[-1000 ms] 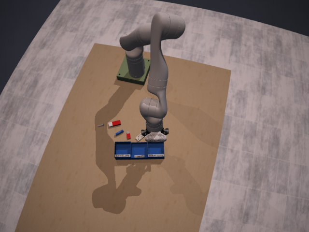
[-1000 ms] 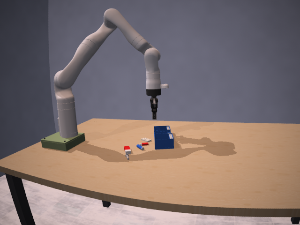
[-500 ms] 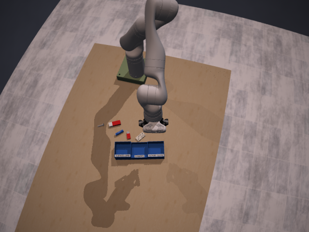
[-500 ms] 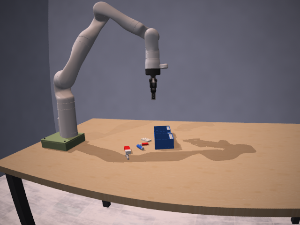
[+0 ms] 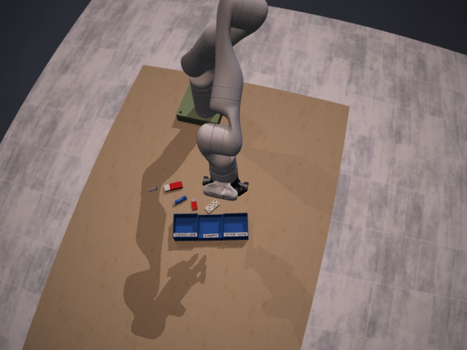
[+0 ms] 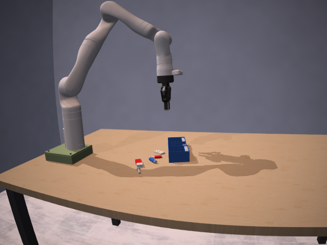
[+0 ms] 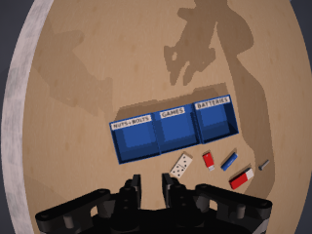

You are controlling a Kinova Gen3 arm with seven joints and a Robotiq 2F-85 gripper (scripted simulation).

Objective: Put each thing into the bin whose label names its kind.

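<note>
The blue battery lies 2 cm ahead of my hand, 18 cm to the right of it and 20 cm below it. Also, from my hand: white domino: 1 cm behind, 7 cm to the right, 20 cm below; blue bin row: 7 cm ahead, 4 cm to the right, 18 cm below; red object: 1 cm ahead, 14 cm to the right, 20 cm below.
</note>
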